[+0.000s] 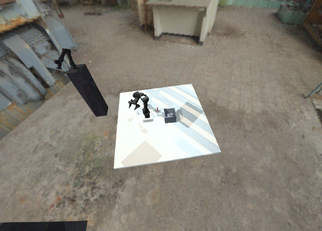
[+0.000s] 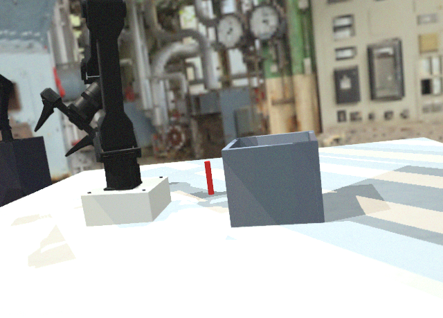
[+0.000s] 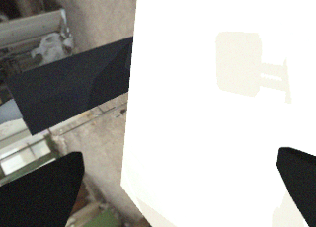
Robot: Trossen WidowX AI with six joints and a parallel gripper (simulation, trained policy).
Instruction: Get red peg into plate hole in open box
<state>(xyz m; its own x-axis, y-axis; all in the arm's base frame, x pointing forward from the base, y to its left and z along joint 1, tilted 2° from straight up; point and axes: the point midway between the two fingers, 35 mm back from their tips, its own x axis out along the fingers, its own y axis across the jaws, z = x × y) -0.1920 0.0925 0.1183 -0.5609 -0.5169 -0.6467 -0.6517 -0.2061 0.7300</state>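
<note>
Now: gripper tip 370 mm short of the red peg, 50 mm to the right of it and 130 mm above it. Round my gripper tip: plate: 530 mm ahead, 110 mm to the right, 120 mm below.
</note>
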